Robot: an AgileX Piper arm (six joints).
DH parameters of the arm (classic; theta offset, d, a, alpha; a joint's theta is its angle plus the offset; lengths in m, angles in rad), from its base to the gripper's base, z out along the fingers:
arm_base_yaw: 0 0.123 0 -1.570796
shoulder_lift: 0.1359 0 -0.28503 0
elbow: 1.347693 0 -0.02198 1.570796
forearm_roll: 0 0.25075 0 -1.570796
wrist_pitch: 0 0 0 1.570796
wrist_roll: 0 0.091 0 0
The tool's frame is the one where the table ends.
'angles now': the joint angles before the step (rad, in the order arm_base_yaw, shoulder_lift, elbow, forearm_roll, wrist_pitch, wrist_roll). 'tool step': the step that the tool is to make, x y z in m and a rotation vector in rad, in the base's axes. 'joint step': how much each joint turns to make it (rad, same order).
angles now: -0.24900 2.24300 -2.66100 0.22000 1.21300 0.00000
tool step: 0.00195 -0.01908 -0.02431 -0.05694 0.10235 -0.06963
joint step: -0.02000 0.00104 0.07993 -0.09800 0.00203 0.00901
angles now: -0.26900 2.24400 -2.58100 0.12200 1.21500 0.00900
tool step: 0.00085 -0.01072 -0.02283 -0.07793 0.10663 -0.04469
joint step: -0.00101 0.00100 0.07503 -0.11300 0.00598 0.00200
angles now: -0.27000 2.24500 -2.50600 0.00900 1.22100 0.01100
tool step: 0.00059 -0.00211 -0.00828 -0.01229 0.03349 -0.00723
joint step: 0.00001 0.00200 0.02502 -0.02201 0.00198 0.00001
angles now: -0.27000 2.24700 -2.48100 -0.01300 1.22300 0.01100
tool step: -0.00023 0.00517 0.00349 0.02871 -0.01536 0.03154
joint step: 0.00200 -0.00697 -0.00005 0.04600 0.00002 -0.01900
